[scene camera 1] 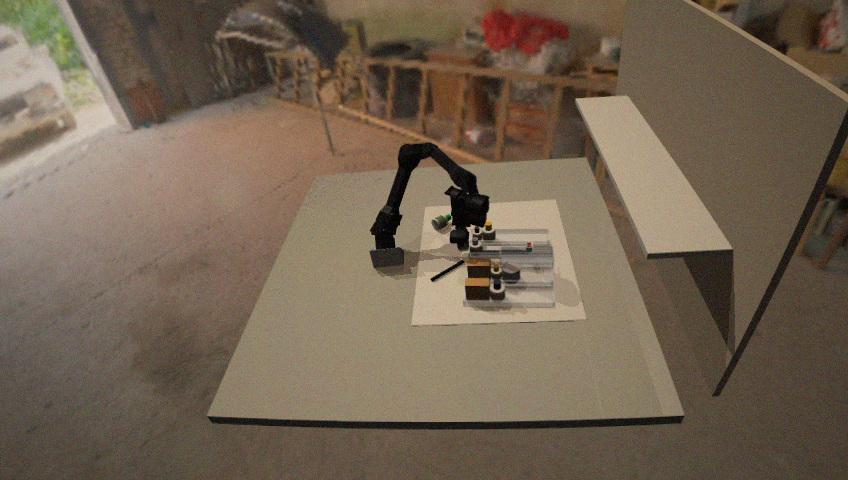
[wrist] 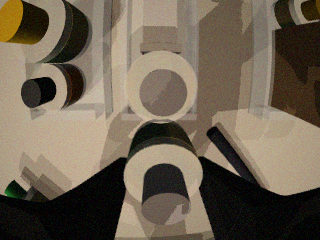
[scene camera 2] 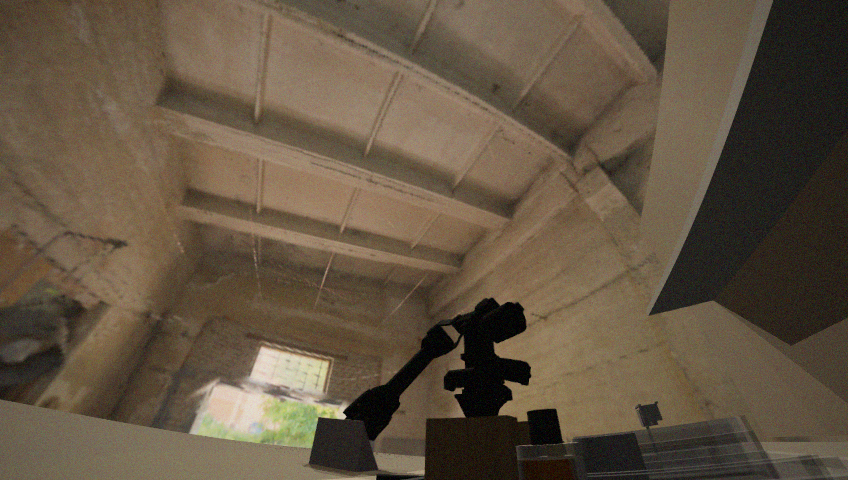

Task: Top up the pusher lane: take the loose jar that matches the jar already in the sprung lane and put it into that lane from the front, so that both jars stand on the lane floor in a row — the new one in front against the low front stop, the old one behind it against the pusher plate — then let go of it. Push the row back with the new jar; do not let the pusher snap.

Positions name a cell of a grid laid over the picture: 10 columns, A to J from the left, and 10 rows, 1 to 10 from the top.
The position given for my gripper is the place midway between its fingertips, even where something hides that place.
I see my gripper (scene camera 1: F6), a black stick (wrist: G6), a shelf (scene camera 2: J3) and a lane (scene camera 1: G6).
My gripper shows as well in the wrist view (wrist: F7). The shelf is seen too in scene camera 1 (scene camera 1: H5).
